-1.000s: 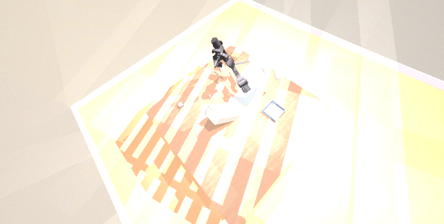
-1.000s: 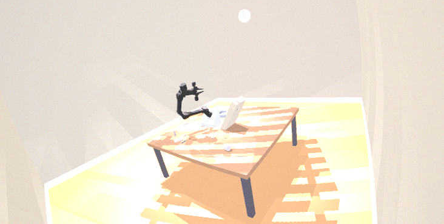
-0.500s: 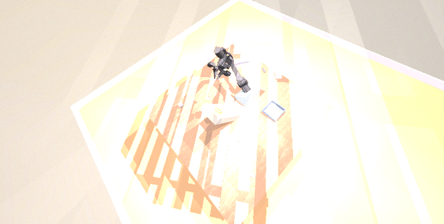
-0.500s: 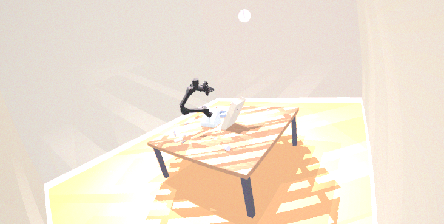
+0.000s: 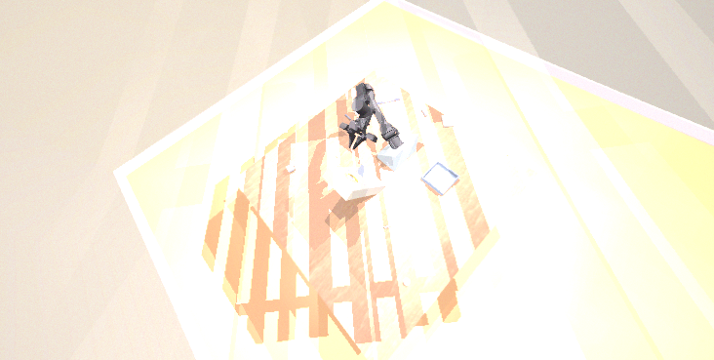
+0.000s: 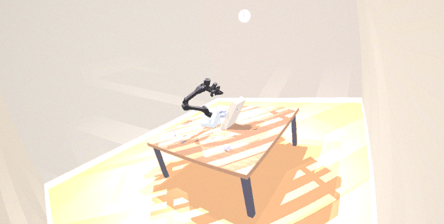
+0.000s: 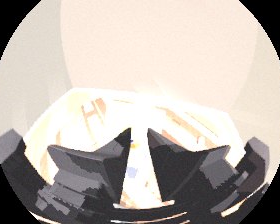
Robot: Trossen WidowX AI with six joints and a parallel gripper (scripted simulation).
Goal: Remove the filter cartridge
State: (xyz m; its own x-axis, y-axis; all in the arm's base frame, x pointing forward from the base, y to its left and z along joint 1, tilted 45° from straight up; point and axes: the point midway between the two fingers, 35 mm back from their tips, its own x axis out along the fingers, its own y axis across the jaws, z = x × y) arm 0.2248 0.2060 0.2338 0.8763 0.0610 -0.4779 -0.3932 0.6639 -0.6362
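Now: the filter cartridge 16 cm below my gripper tip, 7 cm ahead of it and 5 cm to the left of it. From my gripper tip the other things lie so: tray (38 cm below, 38 cm behind, 28 cm to the left); then service panel (23 cm below, 5 cm to the left, 3 cm ahead).
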